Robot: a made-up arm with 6 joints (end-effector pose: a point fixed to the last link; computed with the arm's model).
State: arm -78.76 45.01 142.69 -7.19 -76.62 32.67
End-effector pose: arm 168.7 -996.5 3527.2 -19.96 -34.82 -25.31
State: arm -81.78 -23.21 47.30 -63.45 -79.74 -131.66
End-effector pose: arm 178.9 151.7 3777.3 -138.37 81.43 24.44
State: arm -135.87 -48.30 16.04 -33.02 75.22 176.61
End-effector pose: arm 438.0 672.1 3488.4 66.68 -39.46 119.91
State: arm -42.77 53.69 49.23 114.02 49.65 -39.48
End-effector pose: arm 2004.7 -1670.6 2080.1 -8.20 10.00 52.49
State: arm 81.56 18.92 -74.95 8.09 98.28 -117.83
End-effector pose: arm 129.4 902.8 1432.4 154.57 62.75 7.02
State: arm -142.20 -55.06 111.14 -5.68 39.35 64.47
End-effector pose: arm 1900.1 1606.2 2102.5 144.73 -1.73 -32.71
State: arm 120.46 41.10 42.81 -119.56 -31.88 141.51
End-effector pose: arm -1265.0 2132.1 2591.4 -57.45 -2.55 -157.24
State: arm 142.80 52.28 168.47 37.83 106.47 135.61
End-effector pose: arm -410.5 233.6 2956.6 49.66 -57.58 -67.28
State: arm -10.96 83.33 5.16 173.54 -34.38 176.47
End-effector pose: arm 2024.2 -456.1 94.3 56.53 -1.94 -2.77
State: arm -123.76 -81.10 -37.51 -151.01 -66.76 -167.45
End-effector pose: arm 368.1 507.4 2673.7 -106.28 -11.02 -10.81
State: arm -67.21 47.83 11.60 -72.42 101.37 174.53
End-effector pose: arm 617.0 -2108.0 1759.7 -22.00 84.65 -97.31
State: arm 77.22 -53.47 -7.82 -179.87 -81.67 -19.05
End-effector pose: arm -52.4 -443.0 3282.9 -35.25 -84.22 -21.76
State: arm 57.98 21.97 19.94 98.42 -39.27 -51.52
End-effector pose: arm 1275.7 1624.3 2709.4 1.69 -20.01 61.77
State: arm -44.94 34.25 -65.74 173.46 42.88 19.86
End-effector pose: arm 469.7 -450.8 1087.5 10.09 50.85 150.51
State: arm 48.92 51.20 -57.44 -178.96 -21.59 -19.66
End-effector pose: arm 704.2 759.4 720.6 87.77 -52.49 -128.73
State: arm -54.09 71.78 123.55 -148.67 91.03 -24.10
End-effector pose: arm 1181.7 -1887.3 2609.8 -32.38 106.36 19.58
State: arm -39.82 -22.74 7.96 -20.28 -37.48 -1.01
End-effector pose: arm 584.5 -467.6 3291.6 51.38 -47.22 2.24
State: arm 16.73 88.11 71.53 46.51 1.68 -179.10
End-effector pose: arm 2834.7 863.8 1047.9 159.69 -36.63 -41.33
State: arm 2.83 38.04 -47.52 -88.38 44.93 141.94
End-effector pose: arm 1281.3 -162.2 1057.9 -11.86 74.61 10.22
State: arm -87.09 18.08 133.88 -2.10 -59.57 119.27
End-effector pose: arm -34.9 21.0 3853.8 -89.27 35.66 -56.56
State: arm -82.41 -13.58 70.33 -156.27 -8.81 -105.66
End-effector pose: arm -85.1 292.1 4104.8 -115.39 -7.13 -55.28
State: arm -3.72 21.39 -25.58 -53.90 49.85 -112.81
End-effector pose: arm 1757.5 -273.2 1795.9 -116.09 107.15 33.85
